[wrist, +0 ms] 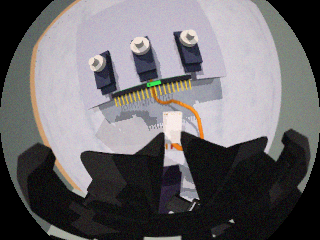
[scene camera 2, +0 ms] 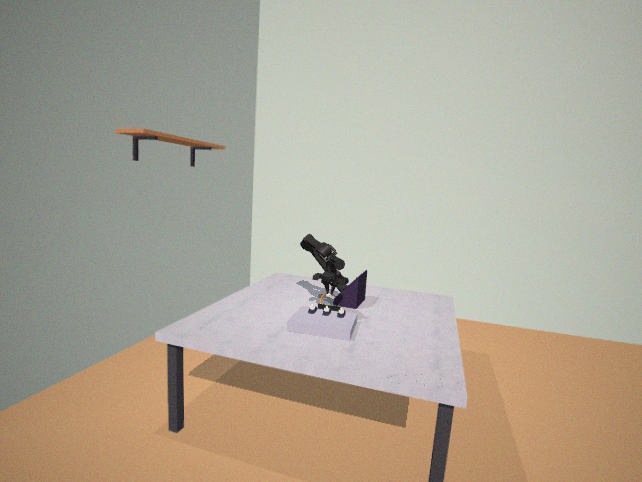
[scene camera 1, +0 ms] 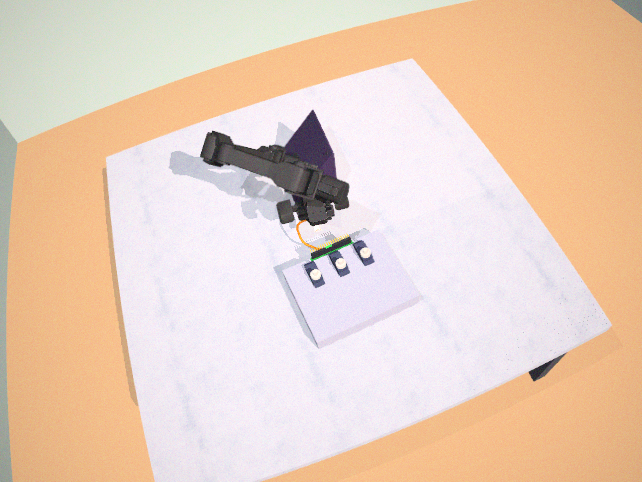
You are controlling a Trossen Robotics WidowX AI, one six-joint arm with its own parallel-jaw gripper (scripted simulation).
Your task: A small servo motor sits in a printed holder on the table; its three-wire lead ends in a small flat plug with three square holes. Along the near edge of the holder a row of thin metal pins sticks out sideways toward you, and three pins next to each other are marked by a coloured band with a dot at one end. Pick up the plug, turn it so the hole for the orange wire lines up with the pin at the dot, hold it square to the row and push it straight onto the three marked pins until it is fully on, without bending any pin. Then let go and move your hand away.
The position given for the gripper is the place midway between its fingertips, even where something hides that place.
Note:
In view: the gripper [scene camera 1: 315, 223].
The gripper is seen too in the wrist view [wrist: 172, 135].

